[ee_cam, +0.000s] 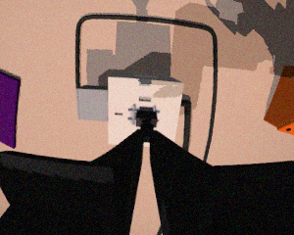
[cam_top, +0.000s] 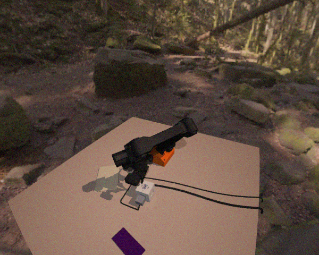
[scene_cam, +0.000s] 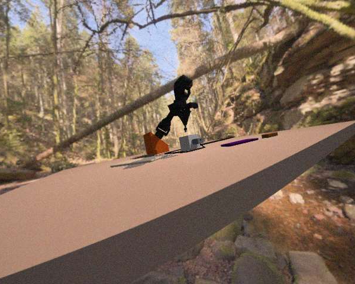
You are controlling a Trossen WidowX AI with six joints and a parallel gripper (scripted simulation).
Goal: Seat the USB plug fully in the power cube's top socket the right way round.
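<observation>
Now: gripper tip 2 cm above the dark USB plug. The rest, counted from my gripper tip: small brown block 34 cm ahead, 19 cm to the left, 13 cm below; purple card 27 cm ahead, 5 cm to the left, 13 cm below; pale sheet 1 cm behind, 29 cm to the right, 13 cm below.
</observation>
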